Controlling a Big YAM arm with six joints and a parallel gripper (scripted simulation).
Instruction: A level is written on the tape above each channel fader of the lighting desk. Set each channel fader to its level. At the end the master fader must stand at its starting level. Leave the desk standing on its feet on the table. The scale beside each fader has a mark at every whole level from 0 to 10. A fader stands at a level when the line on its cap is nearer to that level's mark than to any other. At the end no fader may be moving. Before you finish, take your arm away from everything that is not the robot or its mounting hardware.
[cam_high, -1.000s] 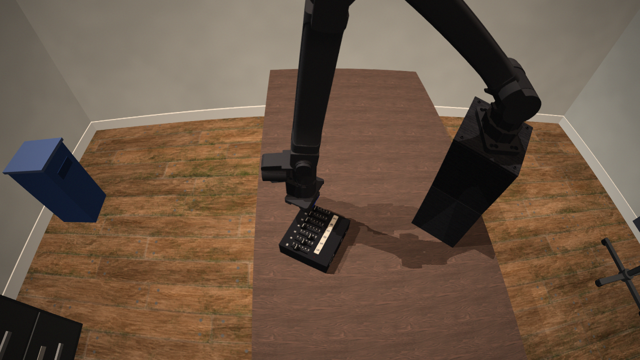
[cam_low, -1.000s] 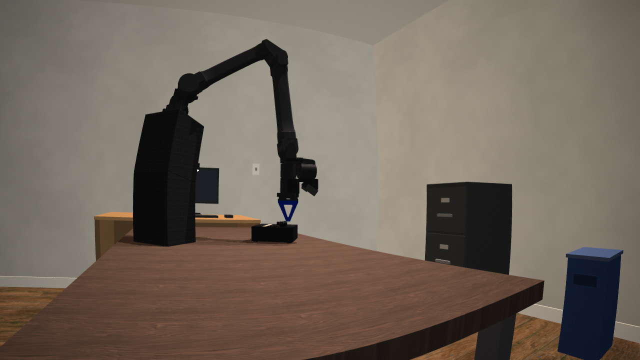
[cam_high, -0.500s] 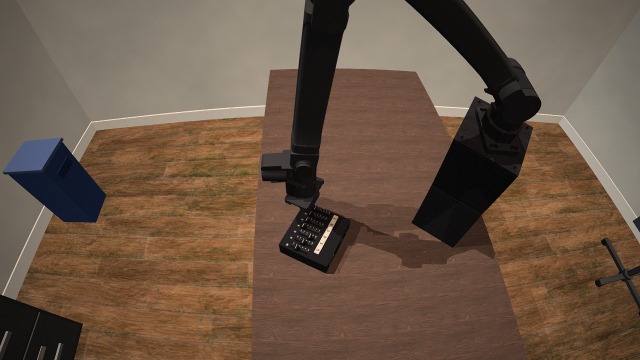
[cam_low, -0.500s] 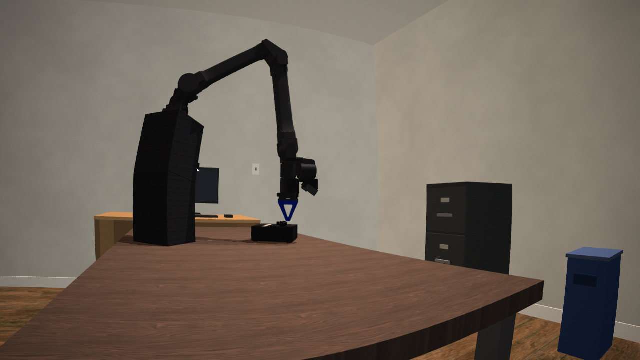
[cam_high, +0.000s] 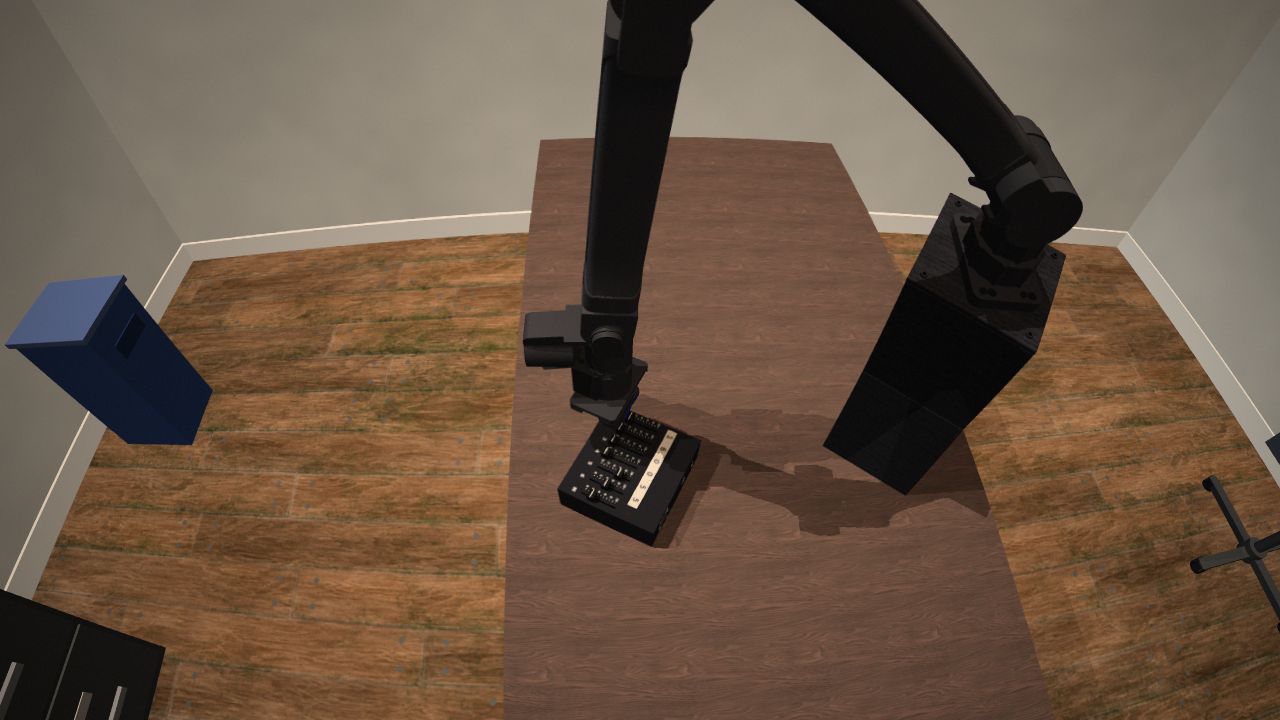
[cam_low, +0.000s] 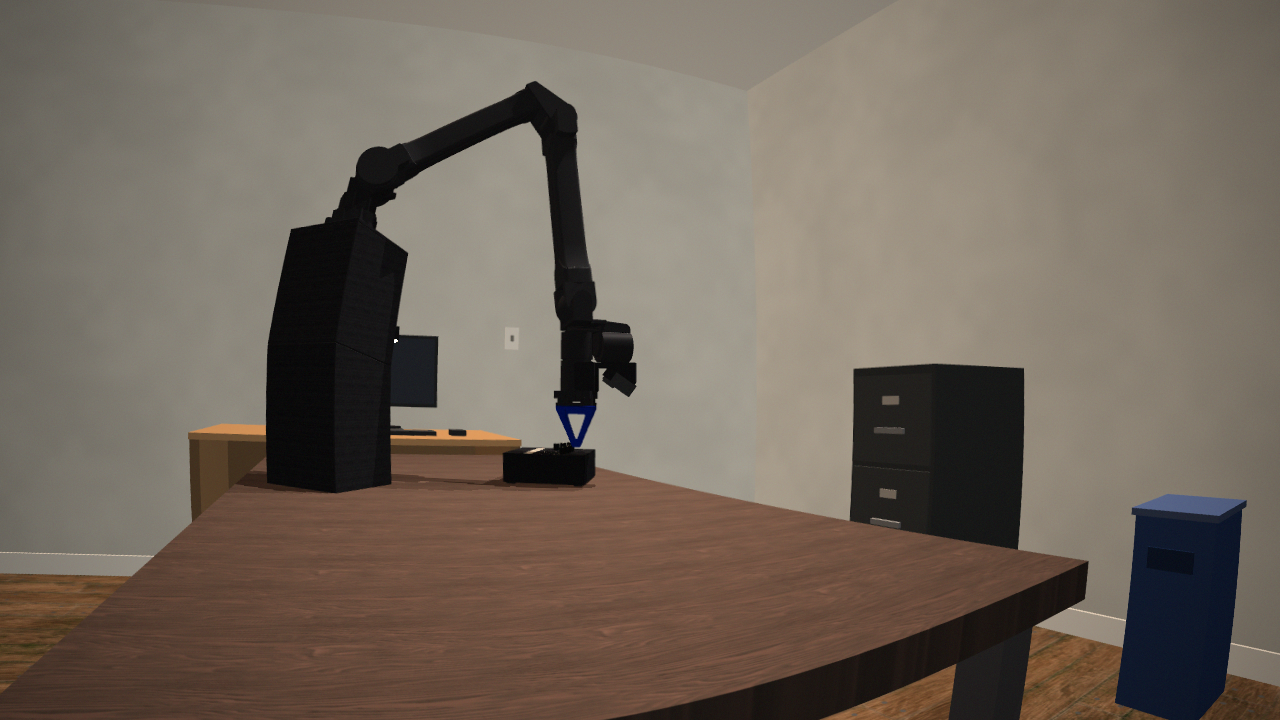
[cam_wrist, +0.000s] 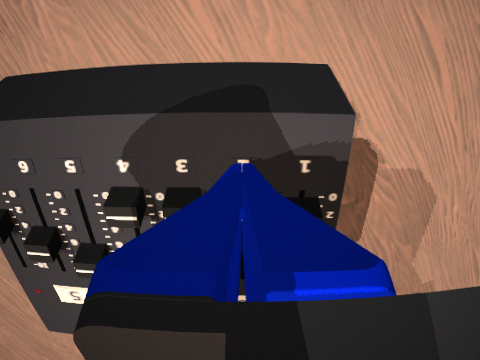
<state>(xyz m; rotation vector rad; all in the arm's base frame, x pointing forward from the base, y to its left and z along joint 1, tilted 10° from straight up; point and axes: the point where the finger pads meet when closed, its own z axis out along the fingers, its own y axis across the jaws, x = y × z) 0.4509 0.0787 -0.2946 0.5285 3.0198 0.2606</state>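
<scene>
My hand is 20 mm past the fader 2, 10 mm to the right of it and 10 mm above it. The rest, counted from my hand: fader 4: 50 mm to the left, 10 mm below; then fader 1: 30 mm behind, 10 mm to the right, 10 mm below; then fader 3: 10 mm behind, 30 mm to the left, 10 mm below.
</scene>
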